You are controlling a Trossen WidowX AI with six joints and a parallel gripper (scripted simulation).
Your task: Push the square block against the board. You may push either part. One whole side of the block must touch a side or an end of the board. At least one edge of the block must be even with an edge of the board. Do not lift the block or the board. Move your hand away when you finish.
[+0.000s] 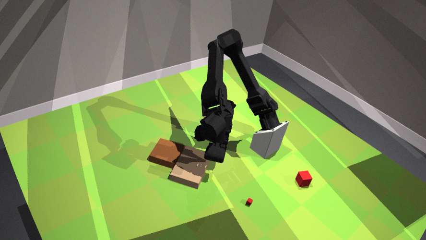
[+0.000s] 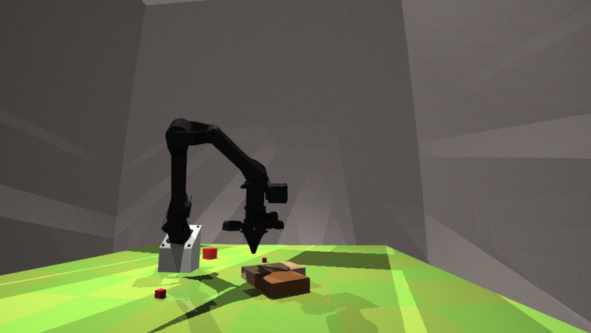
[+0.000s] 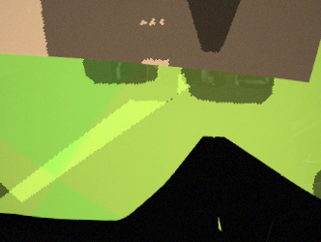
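My gripper tip is 7 cm short of the tan board, 4 cm to the left of it and 4 cm above it. Also, from my gripper tip: larger red cube 25 cm behind, 22 cm to the left, 4 cm below; square block 11 cm ahead, 14 cm to the right, 4 cm below.
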